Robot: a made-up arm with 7 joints. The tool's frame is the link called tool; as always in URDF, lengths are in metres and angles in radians. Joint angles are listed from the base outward.
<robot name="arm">
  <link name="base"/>
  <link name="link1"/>
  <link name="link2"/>
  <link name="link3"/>
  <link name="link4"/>
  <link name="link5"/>
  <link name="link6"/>
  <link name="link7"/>
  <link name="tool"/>
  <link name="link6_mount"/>
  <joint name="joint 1" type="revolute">
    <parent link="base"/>
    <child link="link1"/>
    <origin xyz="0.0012 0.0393 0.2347" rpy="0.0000 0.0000 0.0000"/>
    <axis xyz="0 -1 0"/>
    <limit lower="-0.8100" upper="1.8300"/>
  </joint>
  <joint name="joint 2" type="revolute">
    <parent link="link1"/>
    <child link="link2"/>
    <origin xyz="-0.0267 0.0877 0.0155" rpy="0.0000 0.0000 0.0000"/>
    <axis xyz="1 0 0"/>
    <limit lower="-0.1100" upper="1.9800"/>
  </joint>
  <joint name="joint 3" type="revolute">
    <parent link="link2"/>
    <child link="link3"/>
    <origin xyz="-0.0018 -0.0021 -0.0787" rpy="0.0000 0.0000 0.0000"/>
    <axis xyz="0 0 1"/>
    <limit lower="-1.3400" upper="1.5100"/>
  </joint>
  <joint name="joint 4" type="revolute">
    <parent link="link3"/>
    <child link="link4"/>
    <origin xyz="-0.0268 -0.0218 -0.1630" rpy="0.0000 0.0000 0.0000"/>
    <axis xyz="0 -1 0"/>
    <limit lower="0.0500" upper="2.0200"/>
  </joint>
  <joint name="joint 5" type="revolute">
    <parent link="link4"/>
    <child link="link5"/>
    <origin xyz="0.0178 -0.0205 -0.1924" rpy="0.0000 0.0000 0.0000"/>
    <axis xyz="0 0 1"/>
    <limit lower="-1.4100" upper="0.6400"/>
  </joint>
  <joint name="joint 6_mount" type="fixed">
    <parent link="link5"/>
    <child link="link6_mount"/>
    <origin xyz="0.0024 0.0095 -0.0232" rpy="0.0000 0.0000 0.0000"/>
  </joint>
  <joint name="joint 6" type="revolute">
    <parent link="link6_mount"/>
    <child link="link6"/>
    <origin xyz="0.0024 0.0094 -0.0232" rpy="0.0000 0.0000 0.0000"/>
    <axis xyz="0 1 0"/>
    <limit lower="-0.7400" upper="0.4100"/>
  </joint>
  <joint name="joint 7" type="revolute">
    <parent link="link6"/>
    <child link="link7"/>
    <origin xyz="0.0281 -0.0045 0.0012" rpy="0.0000 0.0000 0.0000"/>
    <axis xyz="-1 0 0"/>
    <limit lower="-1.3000" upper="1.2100"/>
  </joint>
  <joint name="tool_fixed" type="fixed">
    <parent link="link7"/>
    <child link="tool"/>
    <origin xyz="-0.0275 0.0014 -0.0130" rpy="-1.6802 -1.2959 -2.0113"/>
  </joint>
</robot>
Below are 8 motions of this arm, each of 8 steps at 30 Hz.
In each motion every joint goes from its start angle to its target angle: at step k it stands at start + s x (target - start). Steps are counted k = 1, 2, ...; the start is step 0. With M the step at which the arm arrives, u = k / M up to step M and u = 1 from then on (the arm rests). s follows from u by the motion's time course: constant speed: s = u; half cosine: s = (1 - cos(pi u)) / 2; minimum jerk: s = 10 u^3 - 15 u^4 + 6 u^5.
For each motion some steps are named. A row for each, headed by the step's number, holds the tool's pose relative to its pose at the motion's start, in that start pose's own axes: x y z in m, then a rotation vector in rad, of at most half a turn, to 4 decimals.
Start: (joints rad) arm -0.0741 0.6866 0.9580 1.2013 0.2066 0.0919 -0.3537
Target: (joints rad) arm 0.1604 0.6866 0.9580 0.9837 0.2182 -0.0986 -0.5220
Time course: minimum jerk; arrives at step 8
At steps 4, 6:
4: -0.0062 0.0162 -0.0042 0.0978 -0.0935 0.1071
6: -0.0093 0.0302 -0.0060 0.1729 -0.1738 0.1874

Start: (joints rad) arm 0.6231 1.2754 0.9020 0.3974 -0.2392 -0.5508 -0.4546
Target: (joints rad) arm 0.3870 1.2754 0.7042 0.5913 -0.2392 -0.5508 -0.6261
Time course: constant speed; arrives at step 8
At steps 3, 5, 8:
3: 0.0015 -0.0024 0.0122 -0.0332 0.1316 0.0211
5: 0.0048 -0.0031 0.0209 -0.0461 0.2192 0.0306
8: 0.0136 -0.0032 0.0338 -0.0522 0.3488 0.0370

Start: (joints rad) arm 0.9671 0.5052 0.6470 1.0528 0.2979 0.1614 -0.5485
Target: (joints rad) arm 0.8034 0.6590 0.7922 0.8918 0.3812 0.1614 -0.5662
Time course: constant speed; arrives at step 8
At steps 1, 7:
1: -0.0087 -0.0053 -0.0069 -0.0170 -0.0209 0.0194
7: -0.0572 -0.0441 -0.0425 -0.1020 -0.1382 0.1403

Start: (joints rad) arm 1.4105 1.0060 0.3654 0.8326 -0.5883 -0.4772 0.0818
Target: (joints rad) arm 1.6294 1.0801 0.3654 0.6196 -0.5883 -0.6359 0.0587
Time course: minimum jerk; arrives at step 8
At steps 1, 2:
1: -0.0003 -0.0001 -0.0008 0.0006 -0.0013 0.0021
2: -0.0020 -0.0006 -0.0049 0.0038 -0.0082 0.0136

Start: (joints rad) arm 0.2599 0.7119 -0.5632 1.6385 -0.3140 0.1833 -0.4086
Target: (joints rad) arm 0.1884 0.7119 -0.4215 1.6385 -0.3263 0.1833 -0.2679
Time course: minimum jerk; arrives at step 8
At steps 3, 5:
3: -0.0007 -0.0010 -0.0049 -0.0049 -0.0077 -0.0265
5: -0.0015 -0.0027 -0.0133 -0.0125 -0.0206 -0.0703

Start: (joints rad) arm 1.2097 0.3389 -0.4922 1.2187 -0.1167 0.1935 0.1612
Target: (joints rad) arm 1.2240 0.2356 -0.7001 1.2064 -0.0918 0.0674 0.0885
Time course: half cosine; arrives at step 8
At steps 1, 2, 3, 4, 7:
1: 0.0000 0.0017 0.0022 0.0010 0.0093 -0.0007
2: 0.0002 0.0064 0.0083 0.0042 0.0357 -0.0027
3: 0.0008 0.0133 0.0175 0.0096 0.0753 -0.0053
4: 0.0019 0.0213 0.0284 0.0169 0.1222 -0.0081
7: 0.0064 0.0395 0.0548 0.0383 0.2355 -0.0133

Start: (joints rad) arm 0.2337 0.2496 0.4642 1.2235 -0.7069 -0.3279 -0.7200
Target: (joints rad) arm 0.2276 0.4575 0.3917 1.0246 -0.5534 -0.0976 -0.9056
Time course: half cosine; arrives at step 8
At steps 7, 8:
7: -0.0121 0.0204 -0.0552 -0.3085 -0.1468 0.0027
8: -0.0128 0.0209 -0.0576 -0.3222 -0.1520 0.0040

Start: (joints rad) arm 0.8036 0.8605 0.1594 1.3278 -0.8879 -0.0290 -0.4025
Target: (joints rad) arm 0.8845 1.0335 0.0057 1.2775 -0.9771 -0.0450 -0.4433
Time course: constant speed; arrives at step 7
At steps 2, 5, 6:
2: -0.0051 0.0018 -0.0046 -0.0496 0.0537 0.0324
5: -0.0119 0.0046 -0.0127 -0.1272 0.1335 0.0772
6: -0.0140 0.0055 -0.0158 -0.1539 0.1600 0.0911

